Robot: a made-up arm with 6 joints. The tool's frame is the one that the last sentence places. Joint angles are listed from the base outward.
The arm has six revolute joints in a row. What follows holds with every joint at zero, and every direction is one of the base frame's.
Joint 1 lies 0.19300 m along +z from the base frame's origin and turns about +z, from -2.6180 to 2.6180 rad.
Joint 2 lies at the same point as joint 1 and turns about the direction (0.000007, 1, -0.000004), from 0.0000 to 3.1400 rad.
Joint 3 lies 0.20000 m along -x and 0.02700 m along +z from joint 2 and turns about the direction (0.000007, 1, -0.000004), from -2.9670 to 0.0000 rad.
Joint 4 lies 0.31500 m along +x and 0.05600 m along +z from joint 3 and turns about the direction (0.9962, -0.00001, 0.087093), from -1.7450 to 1.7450 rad.
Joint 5 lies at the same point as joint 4 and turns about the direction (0.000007, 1, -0.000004), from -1.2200 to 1.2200 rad.
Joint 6 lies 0.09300 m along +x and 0.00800 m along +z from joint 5 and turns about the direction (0.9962, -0.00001, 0.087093), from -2.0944 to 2.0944 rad.
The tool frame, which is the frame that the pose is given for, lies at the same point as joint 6; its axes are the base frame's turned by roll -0.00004, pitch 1.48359 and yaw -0.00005 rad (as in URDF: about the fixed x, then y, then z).
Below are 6 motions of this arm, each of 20 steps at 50 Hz.
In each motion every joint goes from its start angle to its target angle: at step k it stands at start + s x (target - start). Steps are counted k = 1, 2, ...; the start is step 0. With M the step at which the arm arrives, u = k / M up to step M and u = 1 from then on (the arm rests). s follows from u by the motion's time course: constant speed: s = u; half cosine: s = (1 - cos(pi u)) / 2; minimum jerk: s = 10 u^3 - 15 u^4 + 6 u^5.
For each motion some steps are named. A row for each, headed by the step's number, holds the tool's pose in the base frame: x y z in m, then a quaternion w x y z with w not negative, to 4 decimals.
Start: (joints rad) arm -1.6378 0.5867 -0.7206 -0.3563 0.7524 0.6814
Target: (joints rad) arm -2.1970 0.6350 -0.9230 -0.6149 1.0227 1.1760
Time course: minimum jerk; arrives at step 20
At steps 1, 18, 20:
1: -0.0380 -0.2306 0.3803 0.3559 0.7624 0.3888 -0.3754
18: -0.1597 -0.1444 0.4332 0.2243 0.8511 -0.0683 -0.4698
20: -0.1604 -0.1433 0.4337 0.2231 0.8506 -0.0726 -0.4705

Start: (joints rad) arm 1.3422 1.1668 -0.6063 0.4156 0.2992 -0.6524
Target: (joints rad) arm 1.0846 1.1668 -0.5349 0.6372 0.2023 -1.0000
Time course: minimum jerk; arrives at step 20
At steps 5, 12, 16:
5: 0.0673 0.3028 0.2025 0.3193 -0.6669 0.6255 0.2490
12: 0.1098 0.2860 0.1921 0.3541 -0.6389 0.6472 0.2181
16: 0.1280 0.2762 0.1873 0.3690 -0.6255 0.6575 0.2006

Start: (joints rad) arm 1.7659 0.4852 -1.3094 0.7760 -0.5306 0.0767
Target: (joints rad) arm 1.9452 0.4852 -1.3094 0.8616 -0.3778 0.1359
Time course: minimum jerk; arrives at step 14
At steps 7, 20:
7: 0.0180 0.0447 0.6628 0.2268 0.0628 0.2217 0.9463
20: 0.0081 0.0505 0.6617 0.1421 0.0277 0.2415 0.9595

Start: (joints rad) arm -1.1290 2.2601 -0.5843 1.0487 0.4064 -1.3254
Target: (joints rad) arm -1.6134 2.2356 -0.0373 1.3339 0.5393 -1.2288
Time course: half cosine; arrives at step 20
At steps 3, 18, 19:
3: 0.0863 -0.1141 -0.0738 0.0234 0.4281 0.8772 0.2159
18: 0.0476 0.0401 -0.0194 0.0589 -0.7304 -0.5541 -0.3951
19: 0.0484 0.0429 -0.0176 0.0601 -0.7346 -0.5460 -0.3982

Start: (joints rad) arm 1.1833 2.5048 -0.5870 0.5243 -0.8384 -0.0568
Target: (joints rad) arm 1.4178 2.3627 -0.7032 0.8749 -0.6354 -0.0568
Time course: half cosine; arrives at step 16
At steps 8, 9, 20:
8: 0.0908 0.1768 -0.0920 0.3118 -0.3208 0.8931 0.0463
9: 0.0888 0.1843 -0.0899 0.3114 -0.3131 0.8958 0.0507
20: 0.0762 0.2154 -0.0797 0.3029 -0.2808 0.9077 0.0745

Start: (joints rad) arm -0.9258 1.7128 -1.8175 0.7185 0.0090 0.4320
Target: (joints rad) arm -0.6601 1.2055 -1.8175 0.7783 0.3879 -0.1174
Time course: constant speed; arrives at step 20
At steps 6, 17, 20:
6: 0.2746 -0.2984 0.5507 0.7857 0.4682 0.3951 0.0858
17: 0.2397 -0.1742 0.6351 0.8226 0.2882 0.4856 0.0665
20: 0.2220 -0.1409 0.6525 0.8316 0.2336 0.5006 0.0574

